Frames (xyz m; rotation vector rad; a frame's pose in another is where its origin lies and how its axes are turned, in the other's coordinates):
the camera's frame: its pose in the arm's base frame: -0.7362 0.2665 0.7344 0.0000 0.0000 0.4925
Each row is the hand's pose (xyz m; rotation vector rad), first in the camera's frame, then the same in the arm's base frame.
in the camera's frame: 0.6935 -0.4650 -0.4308 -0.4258 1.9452 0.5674
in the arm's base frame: 0.0947 0.1847 0.3036 -0.9162 1.8412 0.8777
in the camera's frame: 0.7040 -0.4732 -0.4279 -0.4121 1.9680 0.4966
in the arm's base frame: 0.1079 0.1824 0.3065 -0.9053 1.8615 0.8040
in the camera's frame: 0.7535 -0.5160 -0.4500 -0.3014 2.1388 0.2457
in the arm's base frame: 0.1717 0.1681 0.2844 -0.8279 2.0358 0.5258
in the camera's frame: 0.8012 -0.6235 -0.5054 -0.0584 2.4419 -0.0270
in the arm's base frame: 0.2646 0.0959 0.2290 -0.6544 2.3629 0.1915
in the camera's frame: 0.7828 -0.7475 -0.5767 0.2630 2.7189 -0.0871
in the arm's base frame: 0.3070 -0.0220 0.1577 -0.4074 2.6988 0.0535
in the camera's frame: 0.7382 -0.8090 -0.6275 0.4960 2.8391 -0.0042
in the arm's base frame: 0.2968 -0.0973 0.1069 -0.2115 2.8802 0.0878
